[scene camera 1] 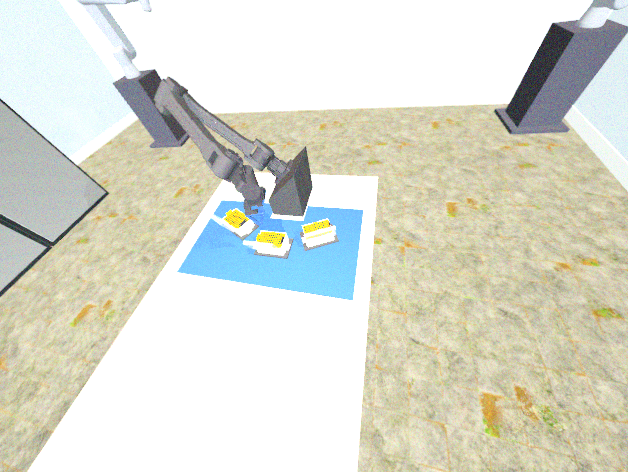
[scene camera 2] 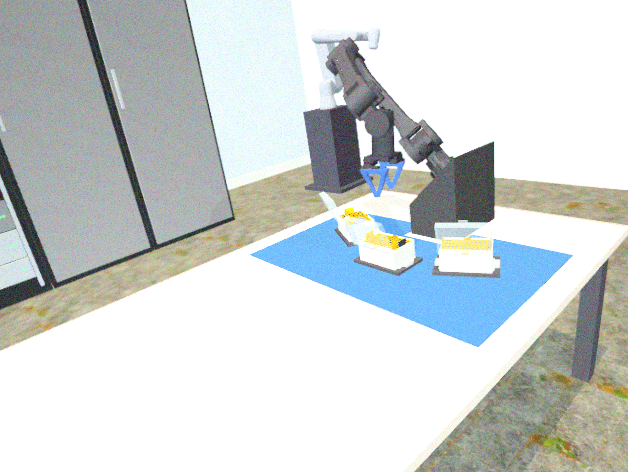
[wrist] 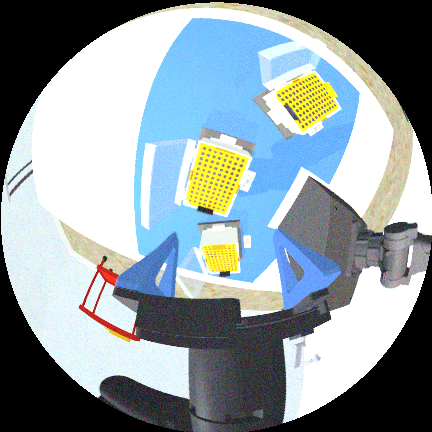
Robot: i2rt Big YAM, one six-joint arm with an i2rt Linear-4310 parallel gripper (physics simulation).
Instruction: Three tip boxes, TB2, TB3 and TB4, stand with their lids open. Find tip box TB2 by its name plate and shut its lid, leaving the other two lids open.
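Seen in the pictures: gripper, fingertip midpoint: [scene camera 1: 261,216] [scene camera 2: 384,192] [wrist: 226,234]; arm's base at its link origin: [scene camera 1: 284,173] [scene camera 2: 450,176] [wrist: 355,248].
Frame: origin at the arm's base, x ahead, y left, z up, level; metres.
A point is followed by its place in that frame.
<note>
Three white tip boxes with yellow racks stand on a blue mat [scene camera 1: 304,276] @(x 0.473, y 0.152, z -0.142 m) [scene camera 2: 456,314] @(x 0.479, y 0.264, z -0.142 m) [wrist: 175,75] @(x 0.464, y -0.200, z -0.142 m), with clear lids open: the left box [scene camera 1: 236,219] @(x 0.231, y -0.209, z -0.084 m) [scene camera 2: 356,230] [wrist: 307,102] @(x 0.230, y -0.199, z -0.085 m), the middle box [scene camera 1: 273,242] @(x 0.353, y 0.007, z -0.085 m) [scene camera 2: 386,255] [wrist: 217,177] @(x 0.336, y -0.017, z -0.084 m) and the right box [scene camera 1: 318,238] @(x 0.346, y 0.203, z -0.053 m) [scene camera 2: 466,261] @(x 0.316, y 0.205, z -0.105 m) [wrist: 221,252]. Their name plates show in the wrist view, by the left box [wrist: 315,129] @(x 0.168, y -0.170, z -0.140 m), middle box [wrist: 247,181] @(x 0.272, y -0.003, z -0.140 m) and right box [wrist: 247,241] @(x 0.213, y 0.161, z -0.140 m). Their lettering is too blurred to tell which is TB2. My gripper [scene camera 2: 384,190] @(x 0.319, y -0.015, z 0.044 m) [wrist: 226,234] @(x 0.319, y -0.015, z 0.044 m) is open and empty, with blue fingers, above the mat's back part, apart from the boxes.
The arm's dark angular base [scene camera 1: 293,190] @(x 0.152, y 0.078, z 0.025 m) [scene camera 2: 453,190] @(x 0.152, y 0.089, z 0.010 m) [wrist: 320,215] @(x 0.144, y -0.024, z -0.042 m) stands at the back of the white table [scene camera 1: 228,375] @(x 0.838, y -0.040, z -0.145 m) [scene camera 2: 203,380] @(x 0.912, y -0.020, z -0.145 m), behind the boxes. A grey cabinet [scene camera 2: 152,126] stands to the left. Dark pedestals [scene camera 1: 560,76] [scene camera 2: 332,147] stand beyond the table.
</note>
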